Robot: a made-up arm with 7 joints.
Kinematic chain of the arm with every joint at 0, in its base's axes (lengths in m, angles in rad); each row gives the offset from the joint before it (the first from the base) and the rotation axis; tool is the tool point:
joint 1: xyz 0 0 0.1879 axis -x
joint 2: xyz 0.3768 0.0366 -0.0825 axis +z
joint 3: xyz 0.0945 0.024 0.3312 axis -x
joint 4: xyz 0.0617 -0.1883 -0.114 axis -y
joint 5: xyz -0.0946 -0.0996 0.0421 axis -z
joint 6: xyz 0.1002 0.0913 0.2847 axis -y
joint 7: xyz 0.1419 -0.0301 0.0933 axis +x
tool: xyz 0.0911 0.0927 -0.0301
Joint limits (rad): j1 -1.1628..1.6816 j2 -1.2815..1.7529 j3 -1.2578..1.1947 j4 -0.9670..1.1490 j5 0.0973..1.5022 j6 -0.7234..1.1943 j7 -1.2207..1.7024
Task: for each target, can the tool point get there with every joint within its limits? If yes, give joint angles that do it. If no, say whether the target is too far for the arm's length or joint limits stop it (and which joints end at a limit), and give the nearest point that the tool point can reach.
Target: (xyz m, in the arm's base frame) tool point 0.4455 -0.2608 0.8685
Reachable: yes | joints 0.5993 -0.5717 -0.1008 -0.1643 1.0188 0.0780 -0.4971
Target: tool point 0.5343 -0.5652 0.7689
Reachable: yes | joints -0.4855 -0.2019 0.6738 0.4369 1.1046 -0.4006 0.2197
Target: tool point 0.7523 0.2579 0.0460
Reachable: yes | joints 1.0717 1.5103 -0.8954 0.5993 0.4990 -0.5563 -0.0624
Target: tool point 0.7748 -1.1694 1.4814
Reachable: no: too far | nearest point 0.6378 -0.6486 0.9988 | short by 0.723 m
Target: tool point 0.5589 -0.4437 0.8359
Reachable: yes | joints -0.4861 -0.0190 0.6574 0.4096 0.7482 0.3046 -0.9520
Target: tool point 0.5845 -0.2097 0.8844
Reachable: yes | joints -0.1309 -0.0399 0.4923 0.5746 0.6111 -0.4236 0.6390
